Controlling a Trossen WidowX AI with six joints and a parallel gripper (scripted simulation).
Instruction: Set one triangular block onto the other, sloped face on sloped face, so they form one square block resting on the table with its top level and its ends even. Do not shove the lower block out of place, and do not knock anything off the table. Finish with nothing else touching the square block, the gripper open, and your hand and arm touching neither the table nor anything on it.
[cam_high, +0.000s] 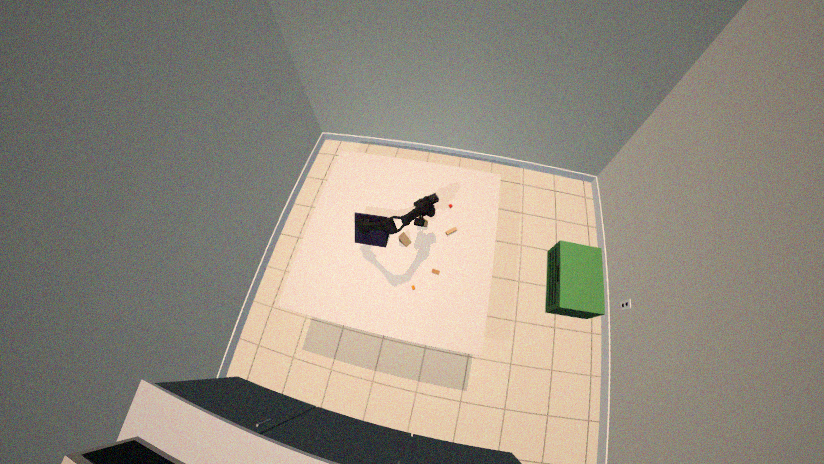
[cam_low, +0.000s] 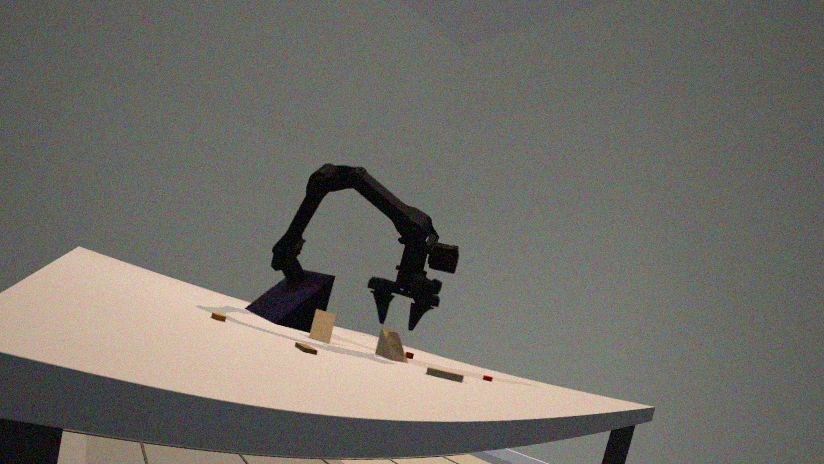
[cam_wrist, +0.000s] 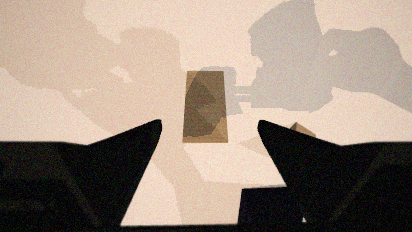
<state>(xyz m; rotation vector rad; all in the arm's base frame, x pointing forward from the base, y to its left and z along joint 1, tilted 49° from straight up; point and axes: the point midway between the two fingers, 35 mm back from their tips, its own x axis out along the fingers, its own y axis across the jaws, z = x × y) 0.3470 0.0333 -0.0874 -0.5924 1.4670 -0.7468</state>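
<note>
Right now the triangular block is 60 mm below my gripper tip, 10 mm to the left of it and 10 mm behind it. From my gripper tip the other things lie so: flat tan block (200 mm ahead, 70 mm below, 30 mm to the right); small orange piece (440 mm to the right, 70 mm below, 10 mm ahead).
</note>
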